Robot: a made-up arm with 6 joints.
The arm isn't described. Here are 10 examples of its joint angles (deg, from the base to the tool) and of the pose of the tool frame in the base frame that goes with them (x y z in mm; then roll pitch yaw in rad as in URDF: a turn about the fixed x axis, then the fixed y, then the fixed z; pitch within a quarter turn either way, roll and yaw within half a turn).
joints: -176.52 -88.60 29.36 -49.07 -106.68 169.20
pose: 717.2 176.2 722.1 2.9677 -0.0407 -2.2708
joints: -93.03 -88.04 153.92 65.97 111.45 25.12
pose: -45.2 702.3 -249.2 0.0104 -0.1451 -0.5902
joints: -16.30 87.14 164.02 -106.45 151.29 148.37
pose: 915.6 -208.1 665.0 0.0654 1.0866 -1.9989
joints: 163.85 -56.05 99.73 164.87 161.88 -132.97
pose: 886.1 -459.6 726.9 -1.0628 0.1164 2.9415
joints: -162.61 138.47 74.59 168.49 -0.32 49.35
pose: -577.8 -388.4 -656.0 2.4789 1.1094 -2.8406
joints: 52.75 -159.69 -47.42 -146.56 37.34 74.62
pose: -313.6 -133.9 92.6 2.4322 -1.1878 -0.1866
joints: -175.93 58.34 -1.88 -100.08 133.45 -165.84
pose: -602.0 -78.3 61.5 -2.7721 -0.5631 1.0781
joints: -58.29 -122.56 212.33 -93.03 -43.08 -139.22
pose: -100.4 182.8 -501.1 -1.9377 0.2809 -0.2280
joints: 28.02 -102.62 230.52 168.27 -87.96 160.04
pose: -265.9 82.5 -88.7 0.7078 -1.0291 0.0840
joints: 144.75 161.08 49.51 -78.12 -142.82 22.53
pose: 142.9 -50.1 -743.0 -2.9127 -0.9054 -2.4772
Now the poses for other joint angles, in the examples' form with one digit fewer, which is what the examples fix.
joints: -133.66 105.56 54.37 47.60 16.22 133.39
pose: -808 -649 -216 -2.967 0.682 -2.064
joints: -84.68 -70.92 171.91 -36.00 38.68 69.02
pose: -249 907 77 -1.991 1.182 -2.800
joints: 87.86 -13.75 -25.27 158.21 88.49 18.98
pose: -176 323 831 -1.452 1.155 -2.773
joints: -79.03 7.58 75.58 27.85 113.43 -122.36
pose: -143 -202 1329 -0.830 0.065 1.318
